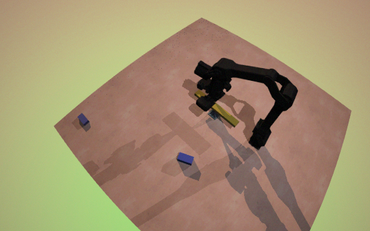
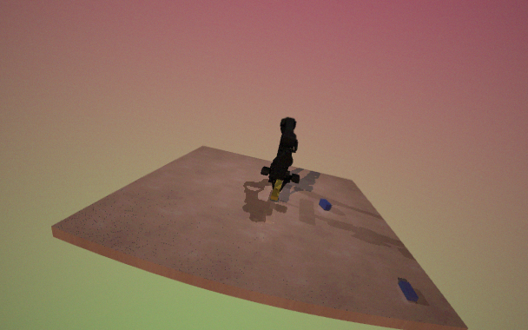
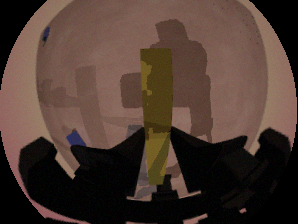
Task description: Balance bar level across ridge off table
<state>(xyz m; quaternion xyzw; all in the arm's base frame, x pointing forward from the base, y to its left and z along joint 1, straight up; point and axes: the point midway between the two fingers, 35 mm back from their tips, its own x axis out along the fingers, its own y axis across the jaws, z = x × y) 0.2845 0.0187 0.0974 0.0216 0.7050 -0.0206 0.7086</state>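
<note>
My gripper tip is 3 cm past the yellow bar.
</note>
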